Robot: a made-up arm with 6 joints. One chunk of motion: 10 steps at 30 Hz.
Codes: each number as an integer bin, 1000 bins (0 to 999) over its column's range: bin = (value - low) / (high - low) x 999, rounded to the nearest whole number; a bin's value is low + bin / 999 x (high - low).
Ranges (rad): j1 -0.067..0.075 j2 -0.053..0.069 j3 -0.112..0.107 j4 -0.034..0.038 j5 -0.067..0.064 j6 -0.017..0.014
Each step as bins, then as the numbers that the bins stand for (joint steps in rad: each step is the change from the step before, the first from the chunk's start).
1 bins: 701 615 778 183 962 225
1 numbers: 0.03264 0.02211 0.05855 -0.02081 0.05915 -0.01002
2 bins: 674 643 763 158 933 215
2 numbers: 0.02880 0.02552 0.05526 -0.02261 0.05535 -0.01033
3 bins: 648 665 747 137 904 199
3 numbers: 0.02511 0.02821 0.05176 -0.02413 0.05154 -0.01082
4 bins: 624 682 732 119 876 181
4 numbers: 0.02170 0.03029 0.04847 -0.02542 0.04787 -0.01138
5 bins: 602 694 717 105 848 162
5 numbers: 0.01857 0.03175 0.04518 -0.02643 0.04420 -0.01197
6 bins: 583 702 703 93 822 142
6 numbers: 0.01587 0.03273 0.04211 -0.02730 0.04079 -0.01259
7 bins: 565 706 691 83 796 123
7 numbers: 0.01331 0.03322 0.03948 -0.02802 0.03738 -0.01318
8 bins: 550 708 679 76 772 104
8 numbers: 0.01118 0.03346 0.03685 -0.02852 0.03423 -0.01377
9 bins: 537 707 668 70 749 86
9 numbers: 0.00933 0.03334 0.03444 -0.02895 0.03122 -0.01433
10 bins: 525 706 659 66 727 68
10 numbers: 0.00762 0.03322 0.03247 -0.02924 0.02833 -0.01489
